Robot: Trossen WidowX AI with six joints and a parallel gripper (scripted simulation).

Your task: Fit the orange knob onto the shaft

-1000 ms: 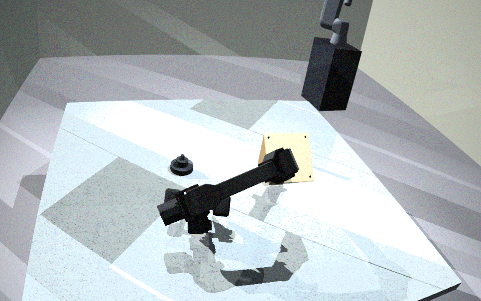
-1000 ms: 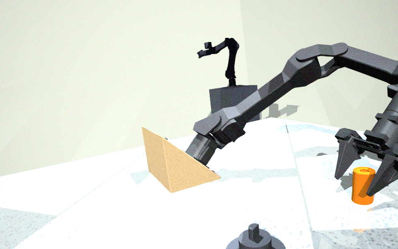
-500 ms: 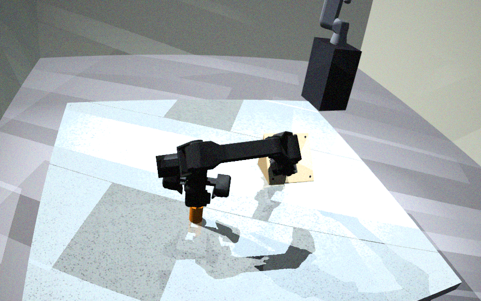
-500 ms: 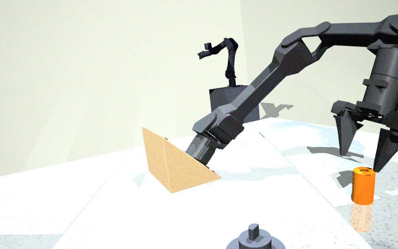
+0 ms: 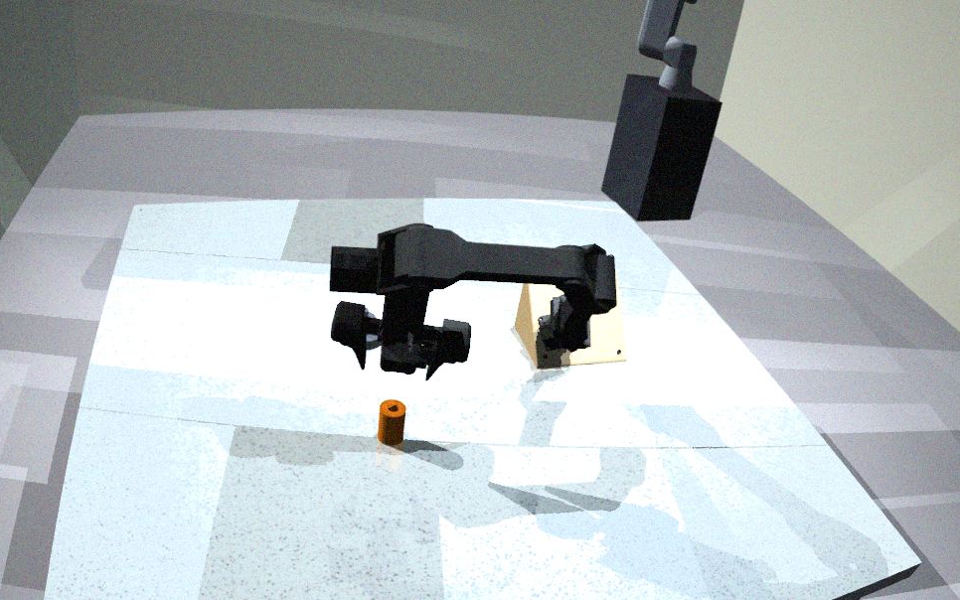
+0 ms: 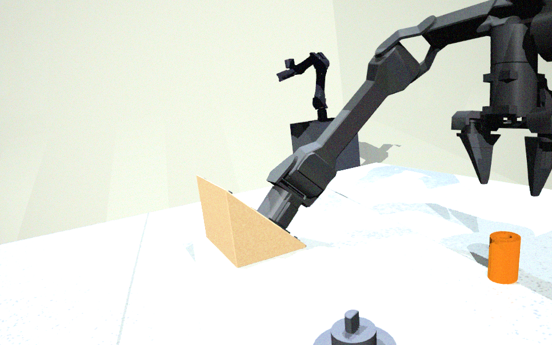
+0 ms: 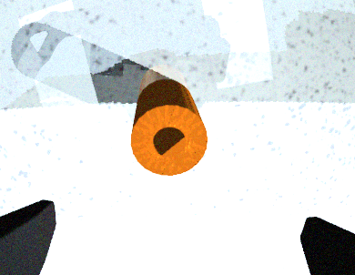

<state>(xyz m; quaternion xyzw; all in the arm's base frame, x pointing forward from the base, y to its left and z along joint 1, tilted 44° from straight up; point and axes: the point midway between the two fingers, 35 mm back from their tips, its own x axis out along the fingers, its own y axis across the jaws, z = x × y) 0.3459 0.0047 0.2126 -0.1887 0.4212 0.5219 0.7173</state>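
The orange knob lies 9 cm below my gripper tip. From my gripper tip the other things lie so: round dark pedestal: 3 cm behind, 26 cm to the right, 9 cm below.
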